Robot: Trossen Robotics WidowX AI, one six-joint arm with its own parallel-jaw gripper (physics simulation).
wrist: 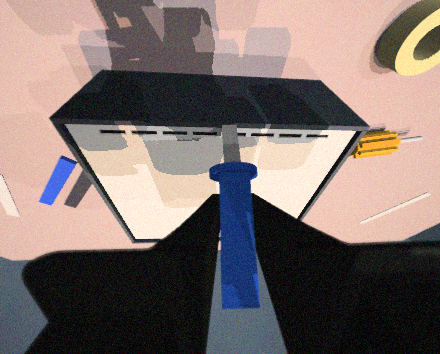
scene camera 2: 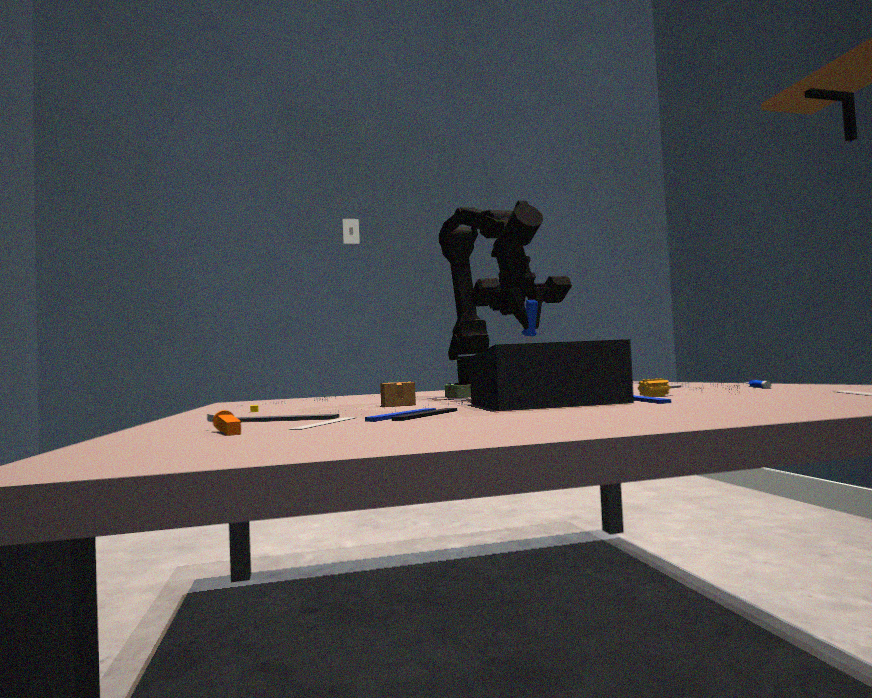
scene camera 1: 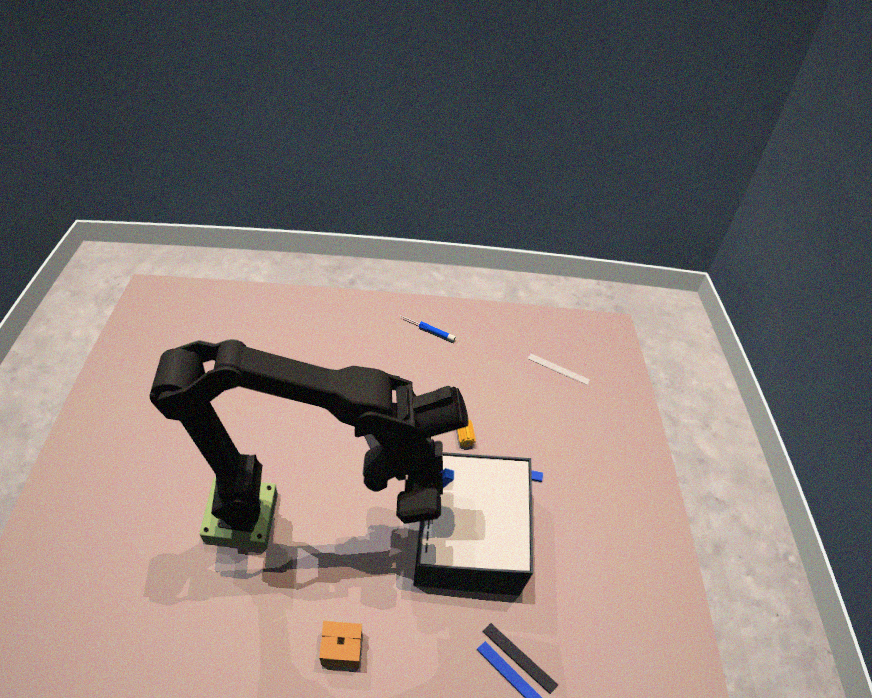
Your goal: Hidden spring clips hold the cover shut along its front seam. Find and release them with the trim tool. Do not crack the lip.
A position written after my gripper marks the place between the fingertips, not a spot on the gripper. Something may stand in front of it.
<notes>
My gripper [scene camera 1: 440,488] grips a blue trim tool [wrist: 239,279]. The table carries a cream ring [wrist: 400,50]. Also in view: a cover [wrist: 156,181].
My gripper shows as well in the wrist view [wrist: 232,200] and in scene camera 2 [scene camera 2: 532,328]. Scene camera 1 does not show the cream ring, which is hidden by my arm.
</notes>
